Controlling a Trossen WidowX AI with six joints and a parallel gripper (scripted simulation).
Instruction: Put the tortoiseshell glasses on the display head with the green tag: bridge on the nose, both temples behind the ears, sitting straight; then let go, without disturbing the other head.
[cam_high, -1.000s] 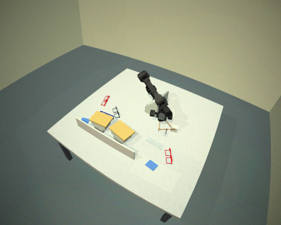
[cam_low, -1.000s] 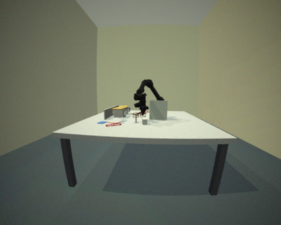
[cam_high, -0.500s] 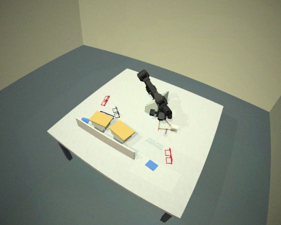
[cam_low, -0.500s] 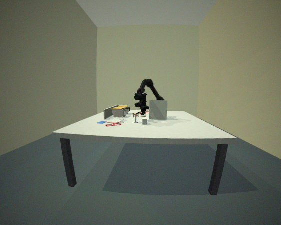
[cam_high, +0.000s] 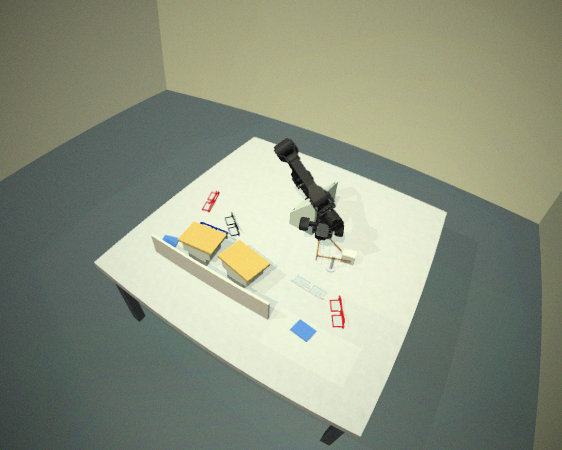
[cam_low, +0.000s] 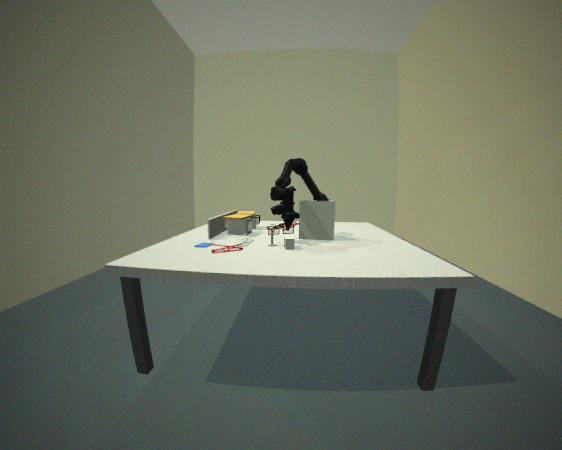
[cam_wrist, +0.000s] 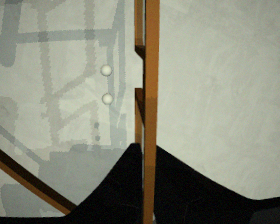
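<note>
Now: gripper tip 80 mm short of the small post, 90 mm to the right of it and 30 mm above it. Also, from my gripper tip: display head: 230 mm ahead, 430 mm to the right; white cube: 150 mm to the left, 30 mm below; long white board: 380 mm ahead, 330 mm to the right.
</note>
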